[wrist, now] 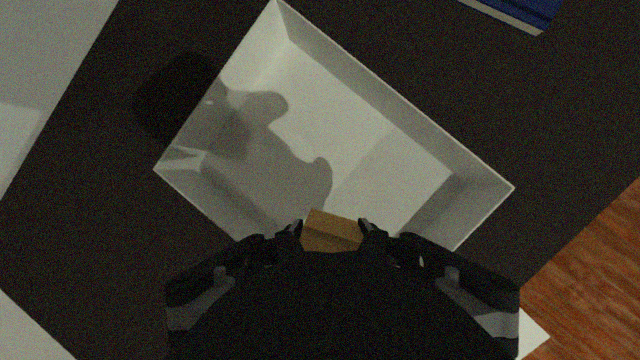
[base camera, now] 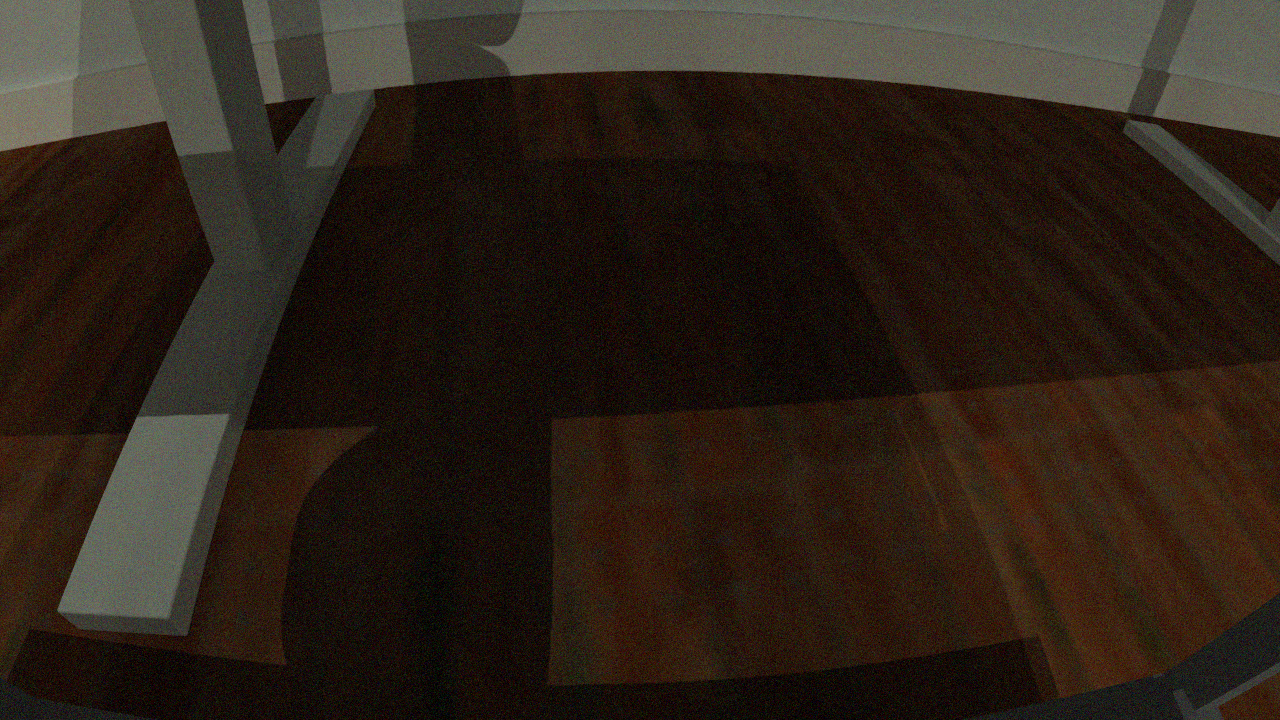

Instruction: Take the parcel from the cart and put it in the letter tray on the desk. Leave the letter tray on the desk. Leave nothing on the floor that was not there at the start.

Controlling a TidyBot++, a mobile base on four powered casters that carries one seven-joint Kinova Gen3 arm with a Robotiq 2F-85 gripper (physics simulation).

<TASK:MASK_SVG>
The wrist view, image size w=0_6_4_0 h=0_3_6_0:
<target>my gripper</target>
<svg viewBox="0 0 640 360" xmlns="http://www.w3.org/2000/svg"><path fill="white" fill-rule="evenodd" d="M520 288L511 280L415 233L402 232L399 234L400 238L388 237L387 231L379 229L373 223L369 223L366 218L358 218L358 225L364 238L357 251L336 253L305 251L299 241L303 220L295 219L284 230L276 232L275 238L265 239L264 234L252 234L175 276L165 284L168 344L171 351L163 360L515 360L518 357Z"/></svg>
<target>brown parcel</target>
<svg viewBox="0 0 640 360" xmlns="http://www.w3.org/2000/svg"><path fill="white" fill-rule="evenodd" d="M311 208L299 239L305 251L336 253L358 250L364 238L358 221Z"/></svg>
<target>letter tray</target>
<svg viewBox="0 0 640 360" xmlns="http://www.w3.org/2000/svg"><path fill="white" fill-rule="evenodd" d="M152 169L236 242L256 233L264 234L265 239L275 238L276 232L284 230L295 219L302 219L304 225L311 208L354 221L358 221L358 218L366 218L369 223L373 223L379 229L387 231L388 237L400 238L400 233L412 232L454 252L516 189L283 0L269 1Z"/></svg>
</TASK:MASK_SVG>
